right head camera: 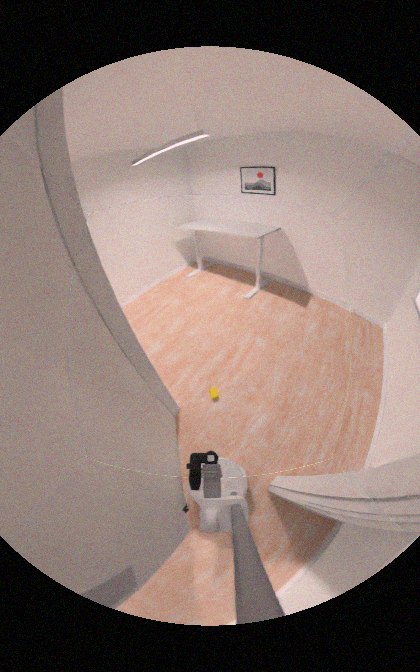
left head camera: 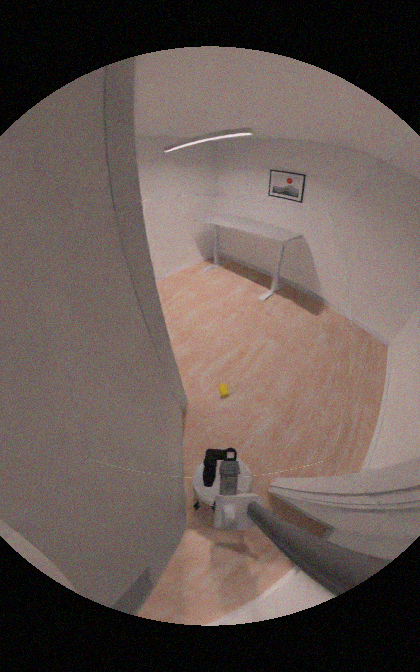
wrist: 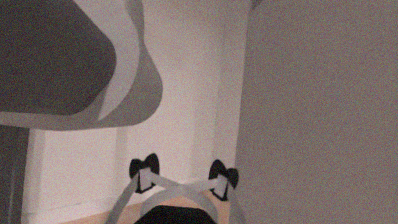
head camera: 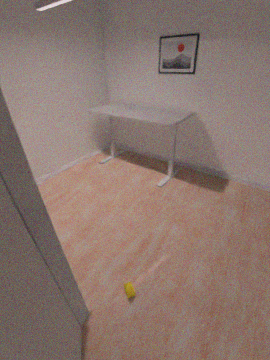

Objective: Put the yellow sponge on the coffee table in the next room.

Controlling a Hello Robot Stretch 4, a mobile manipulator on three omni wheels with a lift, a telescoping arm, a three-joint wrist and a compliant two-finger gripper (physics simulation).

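Frame: origin at the robot's base, x ahead, y left, z up, level; millimetres.
Seen in the pictures: gripper, fingertip midpoint: point(wrist: 184, 169).
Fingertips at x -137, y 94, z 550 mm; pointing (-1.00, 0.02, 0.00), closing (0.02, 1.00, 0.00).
A point is followed by its place in that frame.
The yellow sponge point(head camera: 130, 290) {x 789, y 8, z 18 mm} point(left head camera: 224, 390) point(right head camera: 214, 393) lies on the floor, ahead of my base, close to the end of the grey door or wall panel on the left. My gripper point(wrist: 184, 169) {x -137, y 94, z 550 mm} is open, with its two dark fingertips apart and no object between them in the wrist view. The gripper is drawn in by the base, well short of the sponge. The coffee table does not show in these views.
A white high table point(head camera: 145, 114) {x 2641, y -354, z 923 mm} point(left head camera: 255, 229) point(right head camera: 230, 228) stands at the far wall below a framed picture point(head camera: 178, 54) {x 2950, y -840, z 1628 mm} point(left head camera: 286, 186) point(right head camera: 258, 180). A grey panel point(head camera: 35, 260) {x 527, y 363, z 901 mm} point(left head camera: 100, 350) point(right head camera: 90, 400) runs close along my left. A pale panel edge point(left head camera: 350, 487) point(right head camera: 345, 485) is close on the right.
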